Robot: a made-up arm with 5 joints.
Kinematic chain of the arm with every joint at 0, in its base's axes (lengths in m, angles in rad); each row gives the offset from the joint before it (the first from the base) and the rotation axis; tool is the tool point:
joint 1: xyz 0 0 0.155 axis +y
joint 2: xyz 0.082 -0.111 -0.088 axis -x
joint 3: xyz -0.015 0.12 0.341 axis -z
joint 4: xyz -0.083 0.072 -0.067 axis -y
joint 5: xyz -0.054 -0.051 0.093 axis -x
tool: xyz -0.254 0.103 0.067
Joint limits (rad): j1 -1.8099..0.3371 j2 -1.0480..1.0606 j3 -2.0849..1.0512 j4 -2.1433..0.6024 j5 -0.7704..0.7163
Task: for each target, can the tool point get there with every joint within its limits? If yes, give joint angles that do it. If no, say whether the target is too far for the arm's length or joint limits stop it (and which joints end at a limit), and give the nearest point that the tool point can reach.
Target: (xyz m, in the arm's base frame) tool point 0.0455 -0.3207 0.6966
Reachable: yes | joints -0.0431 -0.6713 -0.0004 -1.2770 -0.2311
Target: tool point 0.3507 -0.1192 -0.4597
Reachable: no: joint limits stop it (at a limit: joint 1, joint 2, joint 4) | nearest point 0.1743 0.0866 -0.1555 | short by 0.407 m
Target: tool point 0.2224 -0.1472 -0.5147
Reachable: no: joint limits stop it (at a limit: joint 1, joint 2, joint 4) | nearest point 0.0194 -0.2693 -0.2172 | short by 0.380 m
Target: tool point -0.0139 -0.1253 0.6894
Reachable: yes | joints 0.0927 -0.2458 -1.4853 -1.3869 0.1191
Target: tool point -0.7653 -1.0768 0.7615
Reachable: no: too far | nearest point -0.3689 -0.5316 0.4474 | short by 0.744 m
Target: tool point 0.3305 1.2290 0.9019
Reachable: no: too far | nearest point 0.1168 0.4777 0.4408 | short by 0.907 m
